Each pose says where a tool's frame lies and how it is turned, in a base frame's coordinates. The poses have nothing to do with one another.
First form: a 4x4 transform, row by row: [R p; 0 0 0 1], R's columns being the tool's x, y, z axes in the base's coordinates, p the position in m. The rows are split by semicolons.
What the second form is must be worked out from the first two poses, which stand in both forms.
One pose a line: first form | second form
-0.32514 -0.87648 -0.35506 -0.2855; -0.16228 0.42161 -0.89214 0.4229; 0.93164 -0.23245 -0.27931 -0.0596; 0 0 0 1 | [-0.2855 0.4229 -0.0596 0.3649 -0.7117 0.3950 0.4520]
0.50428 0.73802 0.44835 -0.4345; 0.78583 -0.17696 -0.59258 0.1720; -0.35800 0.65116 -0.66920 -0.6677; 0 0 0 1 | [-0.4345 0.1720 -0.6677 0.7666 0.4970 0.0295 0.4056]
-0.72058 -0.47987 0.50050 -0.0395; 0.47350 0.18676 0.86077 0.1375; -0.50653 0.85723 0.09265 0.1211; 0 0 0 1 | [-0.0395 0.1375 0.1211 -0.0024 0.6736 0.6377 0.3738]
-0.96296 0.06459 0.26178 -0.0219; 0.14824 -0.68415 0.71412 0.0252; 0.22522 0.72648 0.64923 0.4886; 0 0 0 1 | [-0.0219 0.0252 0.4886 0.1341 0.3967 0.9078 0.0230]
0.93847 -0.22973 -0.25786 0.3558; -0.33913 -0.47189 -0.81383 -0.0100; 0.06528 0.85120 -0.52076 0.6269; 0 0 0 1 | [0.3558 -0.0100 0.6269 0.8560 -0.1661 -0.0562 0.4863]
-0.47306 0.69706 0.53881 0.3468; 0.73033 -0.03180 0.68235 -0.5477; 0.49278 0.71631 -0.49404 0.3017; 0 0 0 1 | [0.3468 -0.5477 0.3017 0.5130 0.6956 0.5027 0.0165]
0.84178 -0.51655 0.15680 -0.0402; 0.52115 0.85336 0.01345 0.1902; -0.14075 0.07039 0.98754 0.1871; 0 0 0 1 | [-0.0402 0.1902 0.1871 0.0148 0.0775 0.2704 0.9595]
